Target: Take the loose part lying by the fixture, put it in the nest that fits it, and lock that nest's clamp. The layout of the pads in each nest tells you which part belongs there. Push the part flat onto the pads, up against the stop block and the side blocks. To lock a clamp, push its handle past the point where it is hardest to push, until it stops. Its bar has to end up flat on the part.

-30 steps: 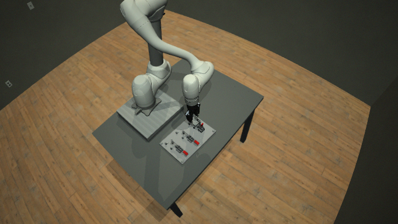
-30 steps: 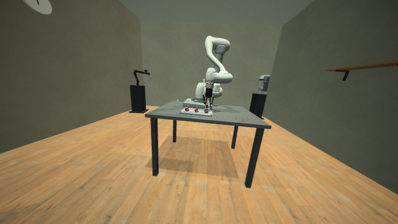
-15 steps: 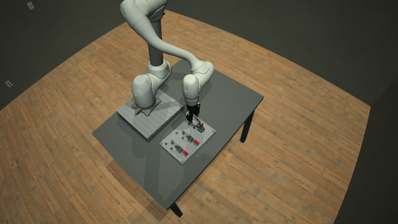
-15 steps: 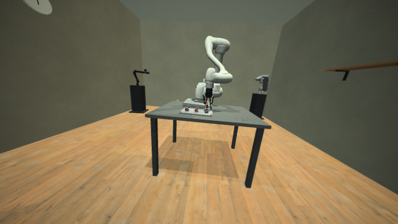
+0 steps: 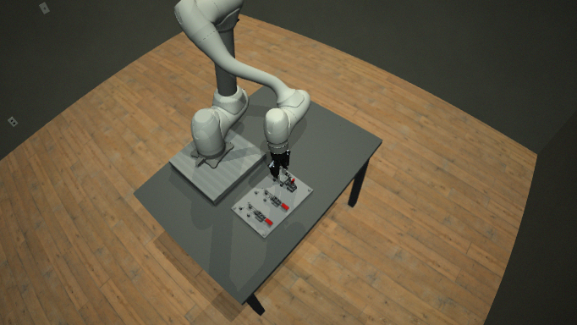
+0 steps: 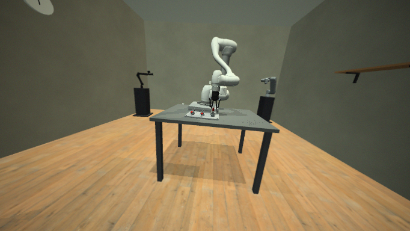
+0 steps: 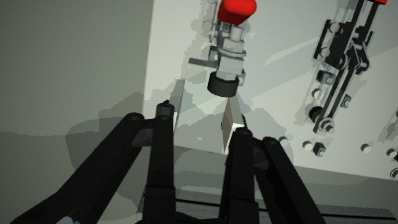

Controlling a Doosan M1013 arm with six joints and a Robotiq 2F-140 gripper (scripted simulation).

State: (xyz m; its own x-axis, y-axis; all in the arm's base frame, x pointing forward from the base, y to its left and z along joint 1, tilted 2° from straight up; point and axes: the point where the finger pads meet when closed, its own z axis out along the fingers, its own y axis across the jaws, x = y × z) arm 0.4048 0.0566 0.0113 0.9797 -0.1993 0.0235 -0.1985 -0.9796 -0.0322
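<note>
Now: the loose part 30 mm below my hand. The rest, counted from my hand: clamp (70 mm ahead, 20 mm to the right, 10 mm above); fixture plate (20 mm ahead, 120 mm to the right, 50 mm below).
</note>
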